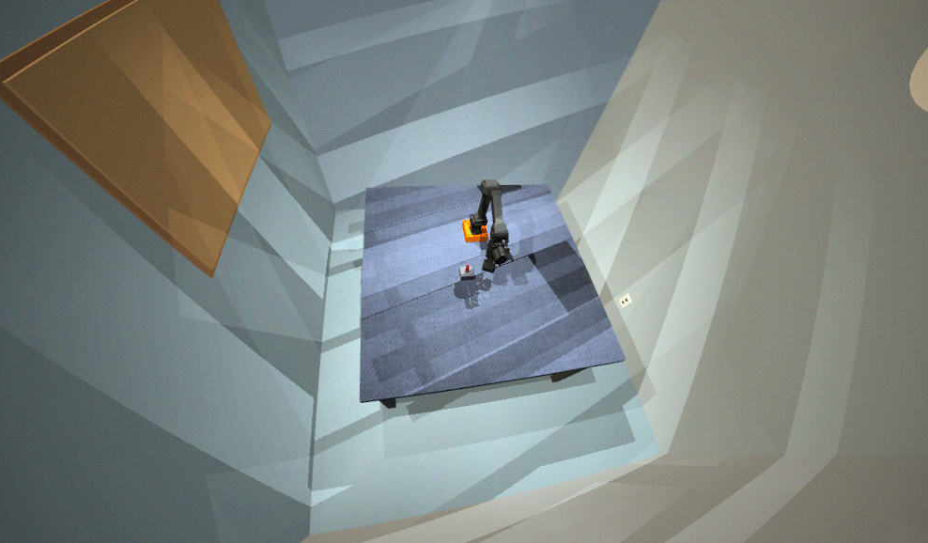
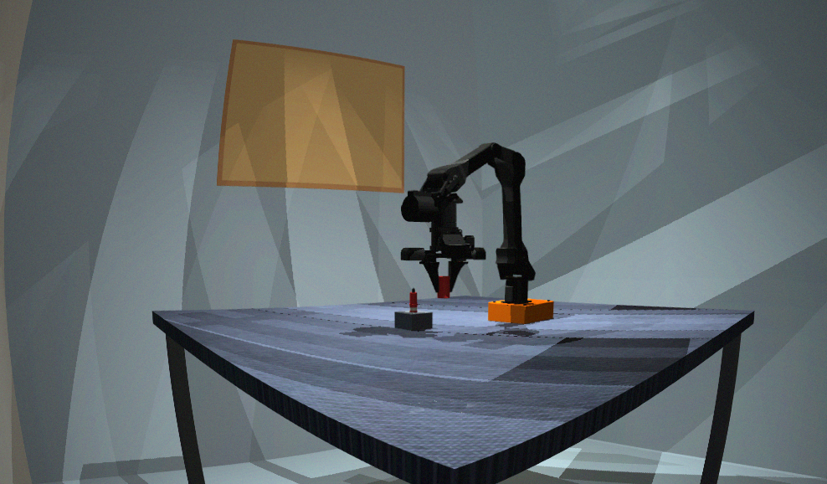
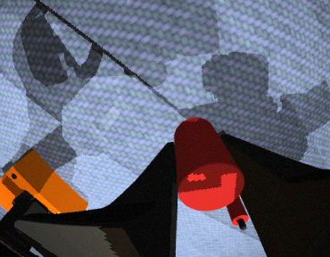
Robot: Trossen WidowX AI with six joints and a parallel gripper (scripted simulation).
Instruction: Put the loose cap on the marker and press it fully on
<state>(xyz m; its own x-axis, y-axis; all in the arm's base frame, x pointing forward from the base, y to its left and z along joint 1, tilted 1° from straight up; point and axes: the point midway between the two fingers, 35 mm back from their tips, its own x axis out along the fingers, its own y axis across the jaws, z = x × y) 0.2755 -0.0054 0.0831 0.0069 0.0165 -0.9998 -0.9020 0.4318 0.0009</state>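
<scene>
Now: the dark holder block 110 mm to the right of my gripper tip, 80 mm below it and 10 mm behind it. The rest, counted from my gripper tip: red marker cap (10 mm above).
</scene>
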